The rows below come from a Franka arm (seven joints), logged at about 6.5 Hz.
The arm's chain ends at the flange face. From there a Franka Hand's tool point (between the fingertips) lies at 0.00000 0.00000 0.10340 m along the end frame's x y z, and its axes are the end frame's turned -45 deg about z.
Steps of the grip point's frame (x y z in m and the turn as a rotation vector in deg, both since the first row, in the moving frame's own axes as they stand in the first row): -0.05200 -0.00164 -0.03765 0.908 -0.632 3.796; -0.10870 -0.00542 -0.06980 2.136 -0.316 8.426; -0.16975 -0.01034 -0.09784 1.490 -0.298 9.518
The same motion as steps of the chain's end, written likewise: -0.03598 0.03603 -0.03763 0.195 -1.089 3.796; -0.07775 0.07557 -0.06973 1.287 -1.734 8.426; -0.12520 0.11442 -0.09780 0.843 -1.264 9.518
